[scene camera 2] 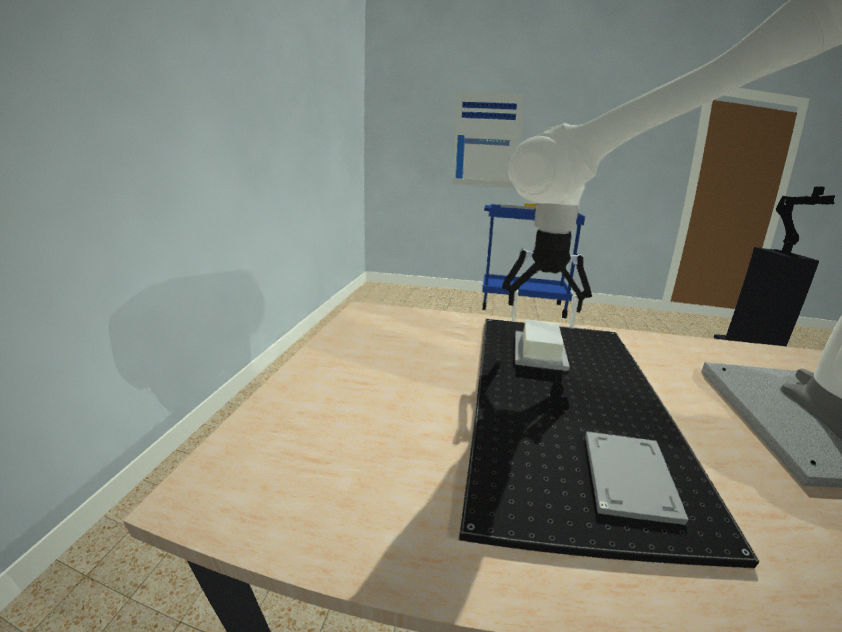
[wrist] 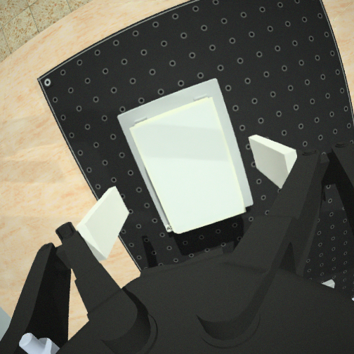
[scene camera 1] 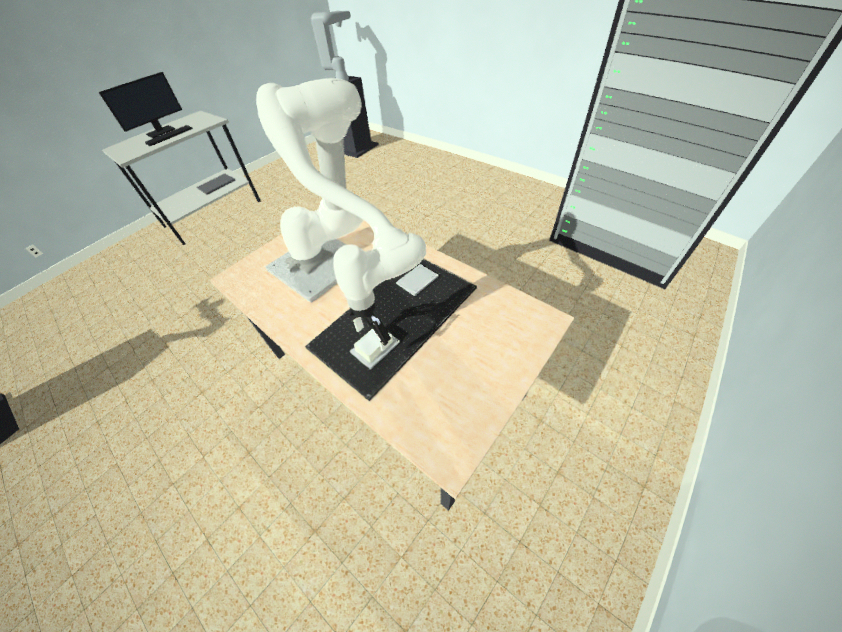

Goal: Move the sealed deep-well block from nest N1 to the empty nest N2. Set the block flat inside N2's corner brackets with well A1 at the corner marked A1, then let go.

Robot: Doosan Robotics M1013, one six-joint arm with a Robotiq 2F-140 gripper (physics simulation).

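Places are measured from the arm's base along level axes (x ahead, y left, z up), in metres.
Pixels of known places: gripper, fingertip midpoint: [scene camera 2: 542, 322] [scene camera 1: 372, 338]; arm's base at its link origin: [scene camera 2: 841, 412] [scene camera 1: 309, 258].
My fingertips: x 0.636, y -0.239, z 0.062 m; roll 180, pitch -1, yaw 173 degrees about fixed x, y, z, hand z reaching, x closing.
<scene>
Ahead of a thing's pixels: the offset from my fingertips to its top centre. Level surfaces: height alone.
The pale sealed block {dx -0.006, dy +0.005, dz -0.020 m} [scene camera 1: 369, 346] [scene camera 2: 542, 340] [wrist: 190, 170] sits on the light grey nest N1 {dx -0.006, dy +0.005, dz -0.059 m} [scene camera 2: 540, 363] [wrist: 170, 105]. A small corner mark on N1 shows at the block's lower left corner in the wrist view. My gripper [scene camera 1: 372, 331] [scene camera 2: 543, 313] [wrist: 185, 177] is open and empty. It points down above the block. In the wrist view its two pale pads stand wide, one left and one right of the block, with gaps on both sides. The empty nest N2 {dx -0.073, dy +0.403, dz -0.059 m} [scene camera 1: 416, 279] [scene camera 2: 632, 476] shows corner brackets and a small mark at its near left corner in scene camera 2.
Both nests are on a black perforated board {dz -0.073 m} [scene camera 1: 333, 345] [scene camera 2: 516, 503] [wrist: 90, 95] on the wooden table {dz -0.086 m} [scene camera 1: 489, 353] [scene camera 2: 353, 435]. The arm's grey base plate [scene camera 1: 306, 284] [scene camera 2: 761, 414] stands beside the board. A blue cart [scene camera 2: 533, 289] stands beyond the table.
</scene>
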